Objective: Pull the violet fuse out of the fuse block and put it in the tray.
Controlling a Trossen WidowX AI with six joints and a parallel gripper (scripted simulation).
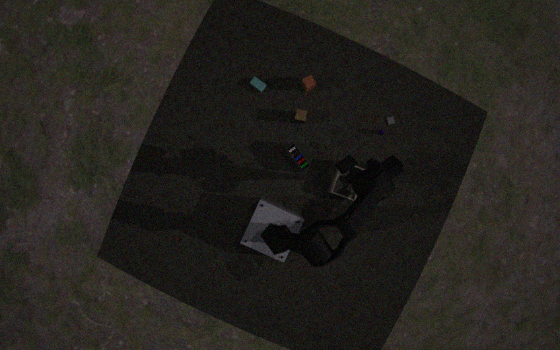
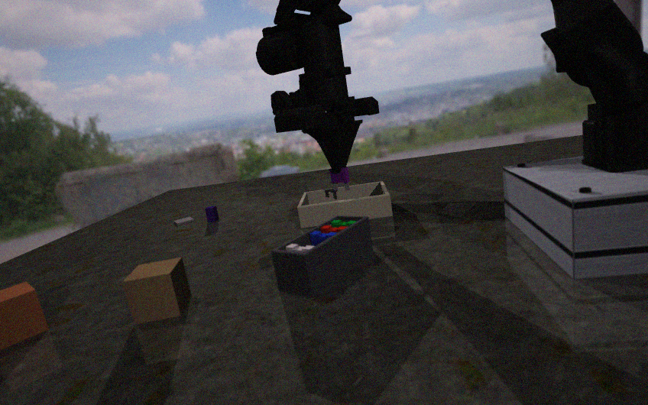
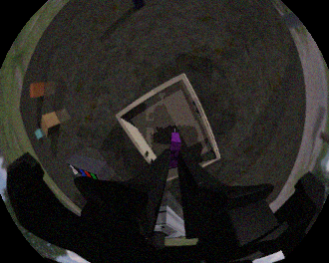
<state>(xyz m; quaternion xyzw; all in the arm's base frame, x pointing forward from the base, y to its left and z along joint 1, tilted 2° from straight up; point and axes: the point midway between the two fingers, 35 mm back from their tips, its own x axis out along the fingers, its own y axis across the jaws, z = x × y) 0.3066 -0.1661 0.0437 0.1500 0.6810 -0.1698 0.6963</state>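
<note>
The violet fuse is 1 cm below my gripper tip. The rest, counted from my gripper tip: tray: 6 cm below; purple block: 24 cm ahead, 4 cm to the right, 5 cm below; flat grey tile: 30 cm ahead, 6 cm to the right, 6 cm below.
</note>
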